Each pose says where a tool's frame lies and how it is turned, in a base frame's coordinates. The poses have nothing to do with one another.
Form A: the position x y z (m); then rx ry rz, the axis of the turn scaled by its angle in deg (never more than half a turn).
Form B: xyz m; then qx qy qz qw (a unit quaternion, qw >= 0). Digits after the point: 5 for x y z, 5 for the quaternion.
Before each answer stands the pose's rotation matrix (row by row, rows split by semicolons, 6 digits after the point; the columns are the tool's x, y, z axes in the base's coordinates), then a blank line. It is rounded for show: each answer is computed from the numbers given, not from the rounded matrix.
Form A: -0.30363 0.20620 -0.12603 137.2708 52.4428 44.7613
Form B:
0.618073 0.448864 0.645374; 0.707865 -0.674858 -0.208550; 0.341925 0.585737 -0.734847

-0.30363 0.20620 -0.12603 0.87003 0.33238 0.28370 0.22824
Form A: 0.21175 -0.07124 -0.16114 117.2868 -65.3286 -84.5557
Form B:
0.123993 -0.393966 -0.910723; -0.781796 -0.604002 0.154843; -0.611082 0.692800 -0.382893

0.21175 -0.07124 -0.16114 0.72644 -0.40463 -0.52372 0.18513
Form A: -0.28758 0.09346 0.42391 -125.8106 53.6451 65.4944
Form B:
0.414037 -0.756910 -0.505629; -0.346638 -0.644732 0.681295; -0.841674 -0.106810 -0.529317

-0.28758 0.09346 0.42391 -0.80438 0.34298 0.41874 0.24494
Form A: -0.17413 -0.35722 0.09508 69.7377 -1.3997 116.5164
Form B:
-0.264120 -0.607270 0.749309; 0.589095 -0.716716 -0.373209; 0.763681 0.342842 0.547038

-0.17413 -0.35722 0.09508 0.47580 -0.00955 0.79496 0.37623
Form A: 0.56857 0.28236 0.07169 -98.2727 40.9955 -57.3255
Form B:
0.485800 -0.010462 0.874007; -0.823700 -0.340019 0.453768; 0.292432 -0.940360 -0.173799

0.56857 0.28236 0.07169 -0.70704 0.29495 -0.41244 0.49295
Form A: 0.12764 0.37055 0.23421 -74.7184 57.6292 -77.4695
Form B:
0.042296 0.095256 0.994554; -0.979947 -0.190047 0.059877; 0.194715 -0.977143 0.085307

0.12764 0.37055 0.23421 -0.53550 0.41302 -0.55522 0.48414
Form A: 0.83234 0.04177 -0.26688 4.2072 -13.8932 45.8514
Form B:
0.670446 -0.717929 -0.187297; 0.701144 0.695618 -0.156564; 0.242689 -0.026354 0.969746

0.83234 0.04177 -0.26688 0.03565 -0.11771 0.38848 0.91321
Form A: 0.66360 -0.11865 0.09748 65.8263 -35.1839 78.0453
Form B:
0.177448 -0.947299 0.266716; 0.427430 -0.169935 -0.887933; 0.886463 0.271564 0.374749

0.66360 -0.11865 0.09748 0.49311 -0.26357 0.58464 0.58785
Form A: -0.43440 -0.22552 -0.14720 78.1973 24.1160 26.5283
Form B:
0.838353 -0.070476 0.540553; 0.544804 0.142478 -0.826371; -0.018778 0.987286 0.157842

-0.43440 -0.22552 -0.14720 0.62009 0.19123 0.21036 0.73121
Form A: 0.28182 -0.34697 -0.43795 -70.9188 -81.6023 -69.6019
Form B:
-0.129688 0.991490 -0.011375; 0.145162 0.030333 0.988943; 0.980872 0.126603 -0.147861

0.28182 -0.34697 -0.43795 -0.49695 -0.57181 -0.48772 0.43382
